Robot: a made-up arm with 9 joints. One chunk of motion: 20 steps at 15 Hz.
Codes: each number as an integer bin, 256 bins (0 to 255) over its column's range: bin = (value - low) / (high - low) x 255, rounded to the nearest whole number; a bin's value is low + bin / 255 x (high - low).
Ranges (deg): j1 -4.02..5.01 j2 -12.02..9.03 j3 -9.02..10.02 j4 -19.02..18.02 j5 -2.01..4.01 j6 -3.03..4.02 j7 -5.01..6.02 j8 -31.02..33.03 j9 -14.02..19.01
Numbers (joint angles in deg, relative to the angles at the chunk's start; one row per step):
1: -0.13 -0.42 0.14 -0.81 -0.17 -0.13 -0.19 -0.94 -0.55
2: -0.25 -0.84 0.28 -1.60 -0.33 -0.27 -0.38 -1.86 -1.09
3: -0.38 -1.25 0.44 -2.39 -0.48 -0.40 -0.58 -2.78 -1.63
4: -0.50 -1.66 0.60 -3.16 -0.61 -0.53 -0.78 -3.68 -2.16
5: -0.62 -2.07 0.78 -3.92 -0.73 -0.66 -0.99 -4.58 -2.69
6: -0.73 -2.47 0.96 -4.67 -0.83 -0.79 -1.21 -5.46 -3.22
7: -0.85 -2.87 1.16 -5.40 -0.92 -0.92 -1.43 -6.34 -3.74
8: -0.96 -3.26 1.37 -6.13 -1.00 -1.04 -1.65 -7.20 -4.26
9: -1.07 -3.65 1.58 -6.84 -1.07 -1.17 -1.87 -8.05 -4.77
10: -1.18 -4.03 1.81 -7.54 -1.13 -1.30 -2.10 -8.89 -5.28
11: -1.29 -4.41 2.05 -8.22 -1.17 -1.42 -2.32 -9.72 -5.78
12: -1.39 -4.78 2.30 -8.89 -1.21 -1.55 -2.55 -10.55 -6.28
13: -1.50 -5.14 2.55 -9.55 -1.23 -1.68 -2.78 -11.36 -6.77
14: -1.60 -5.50 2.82 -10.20 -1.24 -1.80 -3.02 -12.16 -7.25
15: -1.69 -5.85 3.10 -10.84 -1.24 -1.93 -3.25 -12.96 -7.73
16: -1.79 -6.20 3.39 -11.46 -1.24 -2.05 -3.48 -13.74 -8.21
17: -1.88 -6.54 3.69 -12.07 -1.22 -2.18 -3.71 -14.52 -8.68
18: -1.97 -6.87 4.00 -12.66 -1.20 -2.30 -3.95 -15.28 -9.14
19: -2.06 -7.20 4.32 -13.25 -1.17 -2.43 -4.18 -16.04 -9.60
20: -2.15 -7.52 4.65 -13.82 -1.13 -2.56 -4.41 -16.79 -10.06
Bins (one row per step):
1: 110 141 123 125 78 105 111 120 104
2: 106 135 125 120 71 100 107 116 100
3: 103 130 127 114 65 95 102 112 96
4: 99 126 129 109 59 90 98 109 92
5: 96 121 131 104 54 86 93 105 87
6: 93 116 134 99 50 81 88 102 83
7: 90 111 136 94 46 76 83 98 79
8: 86 106 139 89 43 72 78 95 75
9: 83 101 142 84 40 67 73 91 71
10: 80 97 145 79 37 63 67 88 67
11: 77 92 148 74 36 58 62 85 64
12: 74 88 152 70 34 54 57 81 60
13: 71 83 155 65 33 49 52 78 56
14: 68 79 159 61 33 44 46 75 52
15: 66 75 162 56 33 40 41 72 49
16: 63 71 166 52 33 35 35 69 45
17: 60 66 170 48 33 31 30 66 41
18: 58 62 174 44 34 26 25 63 38
19: 55 58 179 40 36 22 19 60 34
20: 53 55 183 36 37 17 14 57 31

